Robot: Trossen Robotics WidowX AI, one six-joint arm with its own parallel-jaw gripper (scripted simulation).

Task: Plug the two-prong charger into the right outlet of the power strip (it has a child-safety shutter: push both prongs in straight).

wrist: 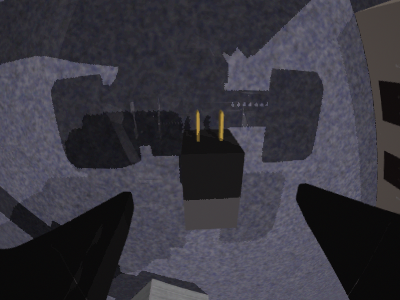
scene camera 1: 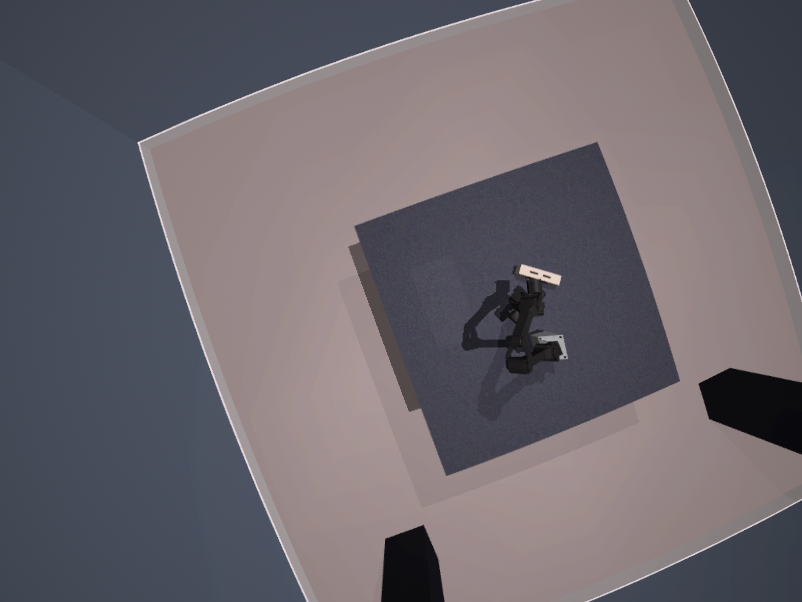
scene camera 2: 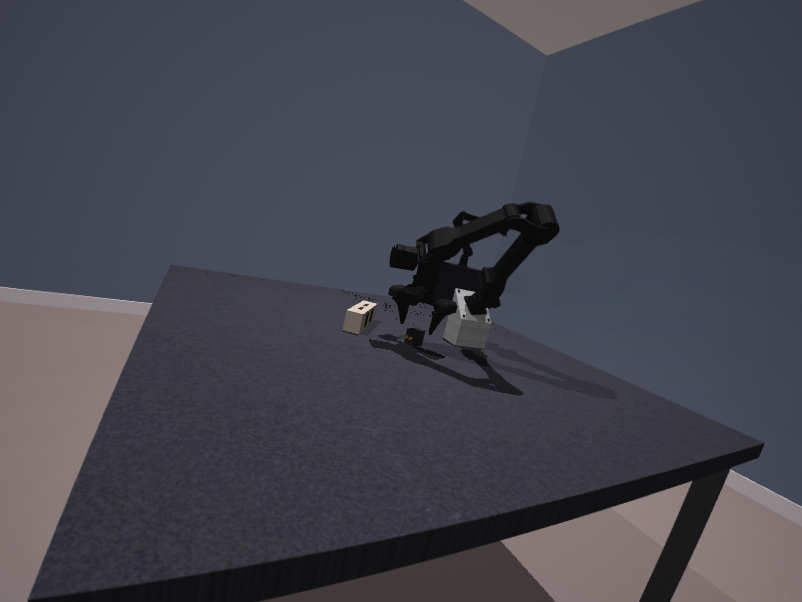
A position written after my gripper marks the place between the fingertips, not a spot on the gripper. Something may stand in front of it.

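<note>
Nothing is held in my gripper [scene camera 2: 415, 329], which is open, and I see my gripper [wrist: 218, 197] in the wrist view as well. There is also a black two-prong charger [wrist: 213, 162].
</note>
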